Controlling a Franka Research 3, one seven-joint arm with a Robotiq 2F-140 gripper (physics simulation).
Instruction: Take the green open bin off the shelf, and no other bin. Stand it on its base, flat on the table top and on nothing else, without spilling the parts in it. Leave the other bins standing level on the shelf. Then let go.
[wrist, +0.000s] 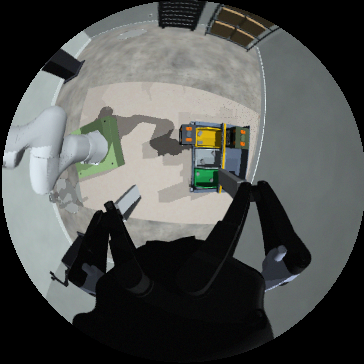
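The green open bin stands level on the shelf, at the end of the row nearest my fingers in the wrist view, with small grey parts in it. The grey open bin is beside it, and the yellow open bin is at the far end. My gripper is wide open and empty. It hangs above the pale table top, with its right fingertip overlapping the view of the green bin's right edge and its left fingertip well to the left of the bin. The gap in height is hard to tell.
A yellow bar runs along the shelf behind the bins. A dark box with orange marks stands beside the yellow bin's left end. An olive box with orange marks is behind the bar. The green robot base is at the left.
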